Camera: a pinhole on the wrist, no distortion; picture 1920 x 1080 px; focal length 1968.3 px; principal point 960.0 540.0 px. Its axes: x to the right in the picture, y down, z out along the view. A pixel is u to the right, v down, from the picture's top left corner.
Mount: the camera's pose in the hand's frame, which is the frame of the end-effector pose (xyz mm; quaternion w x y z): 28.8 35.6 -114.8 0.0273 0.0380 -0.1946 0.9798
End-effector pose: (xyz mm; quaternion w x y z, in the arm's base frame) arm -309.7 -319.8 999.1 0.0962 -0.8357 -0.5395 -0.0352
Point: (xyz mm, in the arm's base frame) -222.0 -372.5 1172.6
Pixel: behind the camera
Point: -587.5 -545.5 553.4
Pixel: outside the picture
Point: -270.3 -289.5 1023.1
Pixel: 732.9 46.4
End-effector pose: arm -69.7 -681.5 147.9 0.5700 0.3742 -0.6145 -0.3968
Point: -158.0 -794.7 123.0
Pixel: 457.7 680.3
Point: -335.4 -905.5 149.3
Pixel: 129.4 348.6
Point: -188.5 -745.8 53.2
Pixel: 1062.6 886.6
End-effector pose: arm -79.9 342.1 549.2 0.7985 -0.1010 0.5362 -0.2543
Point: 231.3 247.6 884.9
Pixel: 1659.5 400.3
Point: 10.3 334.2 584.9
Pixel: 1377.0 61.0
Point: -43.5 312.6 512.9
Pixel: 736.5 230.5
